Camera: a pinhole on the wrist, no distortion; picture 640 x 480 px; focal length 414.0 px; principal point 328.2 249.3 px. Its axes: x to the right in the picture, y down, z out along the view. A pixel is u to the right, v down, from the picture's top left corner.
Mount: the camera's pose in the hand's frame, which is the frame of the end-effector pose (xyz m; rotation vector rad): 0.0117 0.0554 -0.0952 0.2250 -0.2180 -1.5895
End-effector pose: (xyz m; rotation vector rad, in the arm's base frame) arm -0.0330 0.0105 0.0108 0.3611 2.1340 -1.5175
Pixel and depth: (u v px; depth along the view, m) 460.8 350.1 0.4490
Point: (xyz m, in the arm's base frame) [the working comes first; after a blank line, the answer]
In the camera's frame: 0.1438 0.1093 0.4490

0.0201 -0.3623 -0.0036
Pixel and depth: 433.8 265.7 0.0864
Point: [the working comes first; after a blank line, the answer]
In the camera's frame: 0.0220 0.0034 0.0864

-0.0116 0.0333 -0.0079
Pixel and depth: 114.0 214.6 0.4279
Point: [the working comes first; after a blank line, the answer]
In the camera's frame: -0.2214 -0.0359 0.4279

0.2880 -0.1725 -0.2207
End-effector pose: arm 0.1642 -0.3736 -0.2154 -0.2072 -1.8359 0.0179
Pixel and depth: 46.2 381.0 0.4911
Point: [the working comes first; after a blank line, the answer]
In the camera's frame: -0.3345 0.1562 0.4911

-0.1985 0.0509 -0.3435
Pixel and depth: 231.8 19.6 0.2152
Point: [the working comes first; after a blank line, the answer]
In the camera's frame: -0.0501 -0.1194 0.2152

0.1446 -0.2831 -0.4039
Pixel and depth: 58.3 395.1 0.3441
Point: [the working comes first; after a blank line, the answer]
In the camera's frame: -0.2243 0.1212 0.3441

-0.0686 -0.0703 -0.2852
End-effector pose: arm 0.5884 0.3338 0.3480 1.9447 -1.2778 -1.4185
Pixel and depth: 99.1 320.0 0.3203
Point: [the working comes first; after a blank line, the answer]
In the camera's frame: -0.1772 0.0547 0.3203

0.2815 0.2774 0.4419
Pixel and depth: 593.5 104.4 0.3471
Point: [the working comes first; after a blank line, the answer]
In the camera's frame: 0.2224 -0.1215 0.3471

0.4635 0.6274 0.2526
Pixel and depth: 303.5 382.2 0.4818
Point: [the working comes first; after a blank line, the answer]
In the camera's frame: -0.0287 0.1547 0.4818

0.1859 0.3447 0.2311
